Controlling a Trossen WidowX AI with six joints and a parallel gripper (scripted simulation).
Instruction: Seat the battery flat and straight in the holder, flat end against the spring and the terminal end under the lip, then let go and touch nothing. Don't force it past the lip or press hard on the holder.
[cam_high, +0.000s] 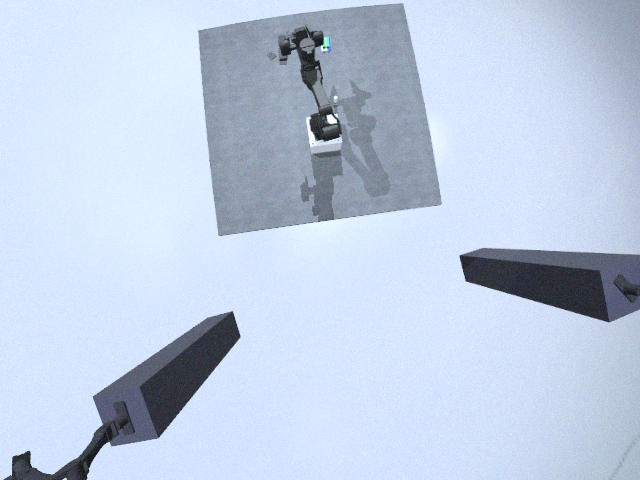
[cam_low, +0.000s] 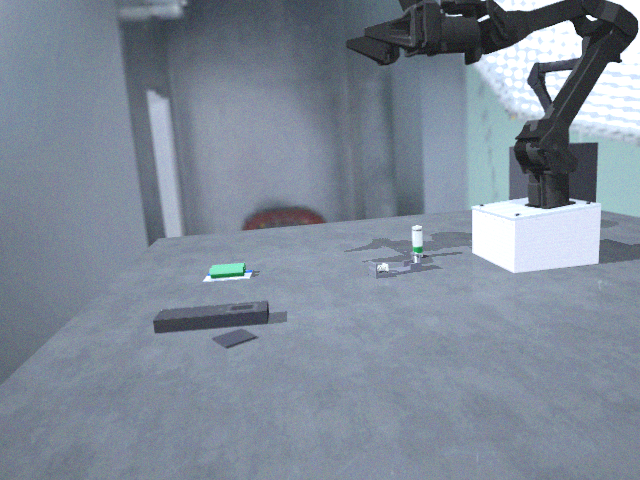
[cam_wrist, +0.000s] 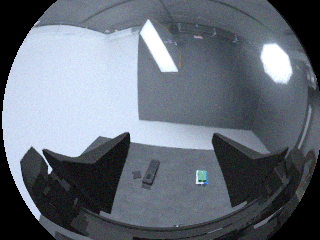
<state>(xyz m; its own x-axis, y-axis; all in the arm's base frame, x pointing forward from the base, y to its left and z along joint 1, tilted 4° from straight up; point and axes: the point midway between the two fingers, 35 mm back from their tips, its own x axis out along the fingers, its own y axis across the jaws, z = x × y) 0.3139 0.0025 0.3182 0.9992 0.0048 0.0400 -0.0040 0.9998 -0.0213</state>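
Now: gripper tip 370 mm above the battery, 170 mm past it and 150 mm to the left of it. From my gripper tip the other things lie so: dark plate (400 mm below, 240 mm ahead, 130 mm to the left); long dark box (390 mm below, 260 mm ahead, 60 mm to the left).
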